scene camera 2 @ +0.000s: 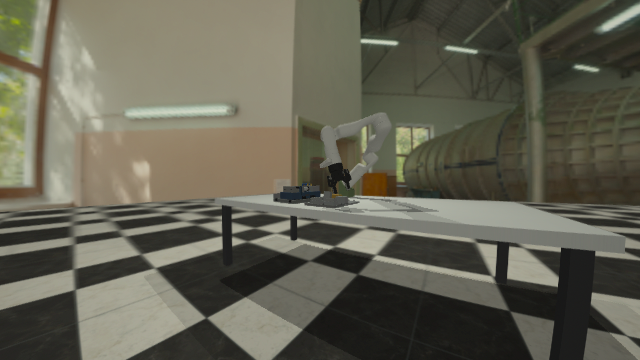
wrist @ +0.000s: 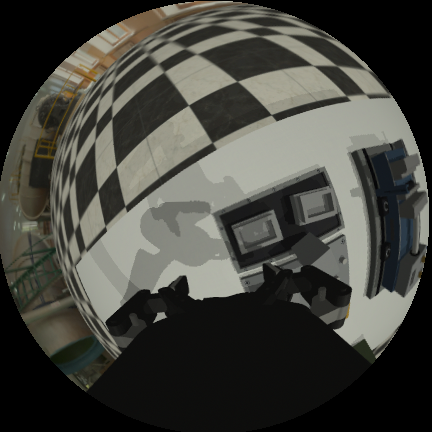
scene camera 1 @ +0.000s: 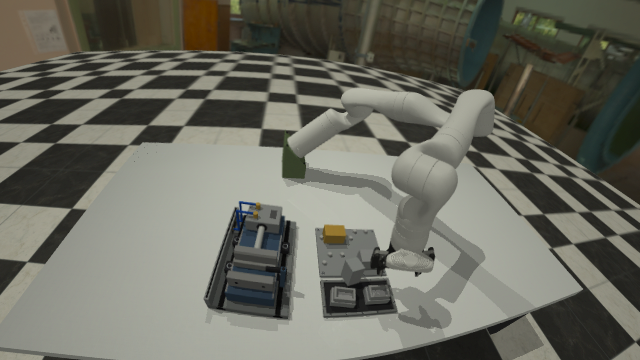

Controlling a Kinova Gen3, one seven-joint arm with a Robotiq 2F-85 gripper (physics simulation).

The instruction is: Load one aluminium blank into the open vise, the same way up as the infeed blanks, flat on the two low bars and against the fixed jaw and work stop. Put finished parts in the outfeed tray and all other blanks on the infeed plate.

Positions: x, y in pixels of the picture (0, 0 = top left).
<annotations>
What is my gripper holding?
Nothing.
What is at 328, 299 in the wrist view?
My gripper.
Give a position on an outfeed tray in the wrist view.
278, 200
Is my gripper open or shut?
Open.
</annotations>
